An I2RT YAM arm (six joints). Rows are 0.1 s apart.
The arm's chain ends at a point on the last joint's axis. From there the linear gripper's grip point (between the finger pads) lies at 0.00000 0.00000 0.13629 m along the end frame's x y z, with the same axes.
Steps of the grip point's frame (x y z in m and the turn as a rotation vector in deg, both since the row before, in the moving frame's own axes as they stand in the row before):
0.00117, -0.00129, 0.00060, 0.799, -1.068, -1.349
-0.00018, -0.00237, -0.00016, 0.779, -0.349, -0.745
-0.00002, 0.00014, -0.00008, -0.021, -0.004, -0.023
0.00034, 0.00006, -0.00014, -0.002, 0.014, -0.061
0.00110, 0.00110, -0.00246, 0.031, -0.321, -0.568
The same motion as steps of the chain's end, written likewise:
0.00373, 0.00058, 0.00064, 0.799, -1.068, -1.349
0.00066, -0.00052, -0.00014, 0.779, -0.349, -0.745
-0.00001, 0.00009, -0.00008, -0.021, -0.004, -0.023
0.00031, 0.00006, -0.00014, -0.002, 0.014, -0.061
0.00186, 0.00117, -0.00246, 0.031, -0.321, -0.568

